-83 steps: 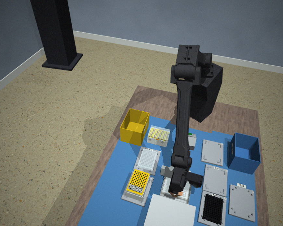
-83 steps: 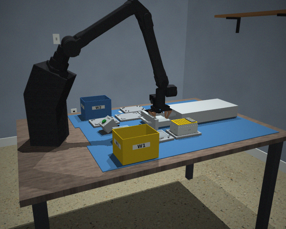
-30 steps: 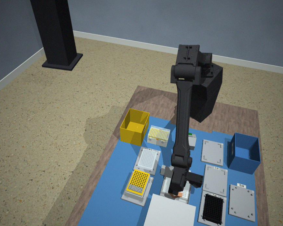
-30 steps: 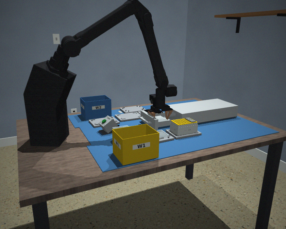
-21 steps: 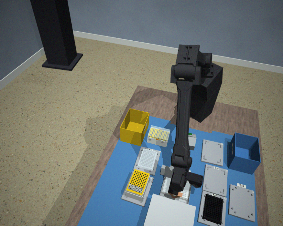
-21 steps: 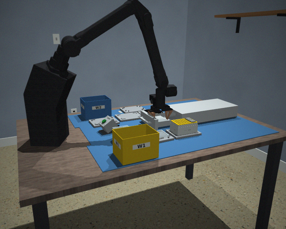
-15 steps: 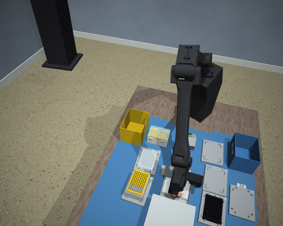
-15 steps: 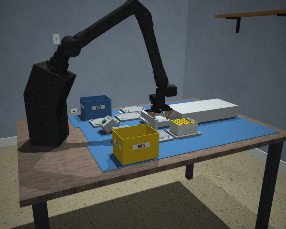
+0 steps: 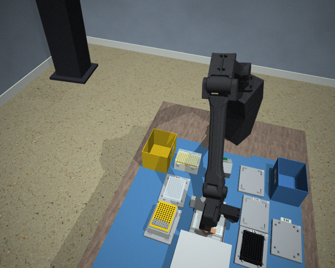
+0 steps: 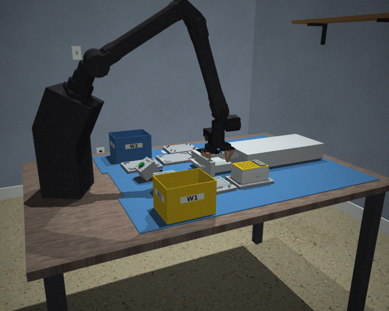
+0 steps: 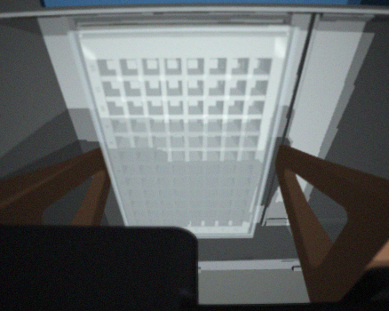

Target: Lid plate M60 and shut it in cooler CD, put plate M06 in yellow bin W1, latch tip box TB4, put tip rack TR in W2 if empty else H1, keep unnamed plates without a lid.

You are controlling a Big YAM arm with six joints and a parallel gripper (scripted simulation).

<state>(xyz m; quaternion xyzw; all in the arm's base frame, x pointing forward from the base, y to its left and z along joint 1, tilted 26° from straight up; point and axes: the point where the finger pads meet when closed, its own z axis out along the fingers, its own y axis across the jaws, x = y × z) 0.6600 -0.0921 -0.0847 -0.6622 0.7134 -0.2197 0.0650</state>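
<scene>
The clear plate lid is right at my hand. Round my hand: cooler drawer (20 mm ahead); then nest N2 (190 mm to the right, 30 mm ahead, 20 mm below); then white assay plate (right at my hand).
</scene>
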